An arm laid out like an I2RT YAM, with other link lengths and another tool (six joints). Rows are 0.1 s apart.
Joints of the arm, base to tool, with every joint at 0 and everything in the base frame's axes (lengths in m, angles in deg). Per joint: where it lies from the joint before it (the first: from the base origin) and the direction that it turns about. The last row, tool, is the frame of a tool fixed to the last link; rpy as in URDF.
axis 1: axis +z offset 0 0 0.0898
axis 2: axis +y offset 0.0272 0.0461 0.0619
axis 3: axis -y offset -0.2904 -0.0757 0
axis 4: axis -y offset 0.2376 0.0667 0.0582
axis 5: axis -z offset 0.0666 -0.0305 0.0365
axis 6: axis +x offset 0.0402 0 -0.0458
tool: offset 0.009 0.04 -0.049 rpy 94.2 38.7 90
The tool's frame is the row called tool.
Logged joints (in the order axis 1, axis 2, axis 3, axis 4, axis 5, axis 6), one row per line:
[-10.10, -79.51, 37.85, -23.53, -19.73, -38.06]
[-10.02, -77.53, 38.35, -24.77, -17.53, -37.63]
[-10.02, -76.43, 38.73, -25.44, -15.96, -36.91]
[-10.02, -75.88, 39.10, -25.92, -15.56, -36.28]
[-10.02, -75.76, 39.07, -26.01, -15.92, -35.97]
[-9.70, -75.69, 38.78, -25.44, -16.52, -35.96]
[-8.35, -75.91, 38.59, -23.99, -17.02, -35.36]
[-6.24, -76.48, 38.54, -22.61, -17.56, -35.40]
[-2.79, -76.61, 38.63, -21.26, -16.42, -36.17]
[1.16, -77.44, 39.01, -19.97, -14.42, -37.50]
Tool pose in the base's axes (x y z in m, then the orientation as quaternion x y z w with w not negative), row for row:
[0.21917, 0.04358, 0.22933, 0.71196, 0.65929, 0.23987, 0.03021]
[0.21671, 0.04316, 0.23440, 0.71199, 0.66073, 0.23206, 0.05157]
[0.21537, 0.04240, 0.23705, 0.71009, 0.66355, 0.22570, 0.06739]
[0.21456, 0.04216, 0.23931, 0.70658, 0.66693, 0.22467, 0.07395]
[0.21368, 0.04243, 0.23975, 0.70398, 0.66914, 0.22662, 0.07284]
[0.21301, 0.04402, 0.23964, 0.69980, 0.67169, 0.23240, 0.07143]
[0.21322, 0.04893, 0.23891, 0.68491, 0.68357, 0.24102, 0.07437]
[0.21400, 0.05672, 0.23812, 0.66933, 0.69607, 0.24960, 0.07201]
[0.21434, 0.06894, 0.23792, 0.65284, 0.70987, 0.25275, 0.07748]
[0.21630, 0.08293, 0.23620, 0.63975, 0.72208, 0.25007, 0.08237]
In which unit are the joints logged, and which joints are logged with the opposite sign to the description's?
The joints are logged in degrees. Opposite sign: axis 2, axis 6.
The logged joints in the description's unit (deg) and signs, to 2 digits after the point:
[-10.10, 79.51, 37.85, -23.53, -19.73, 38.06]
[-10.02, 77.53, 38.35, -24.77, -17.53, 37.63]
[-10.02, 76.43, 38.73, -25.44, -15.96, 36.91]
[-10.02, 75.88, 39.10, -25.92, -15.56, 36.28]
[-10.02, 75.76, 39.07, -26.01, -15.92, 35.97]
[-9.70, 75.69, 38.78, -25.44, -16.52, 35.96]
[-8.35, 75.91, 38.59, -23.99, -17.02, 35.36]
[-6.24, 76.48, 38.54, -22.61, -17.56, 35.40]
[-2.79, 76.61, 38.63, -21.26, -16.42, 36.17]
[1.16, 77.44, 39.01, -19.97, -14.42, 37.50]

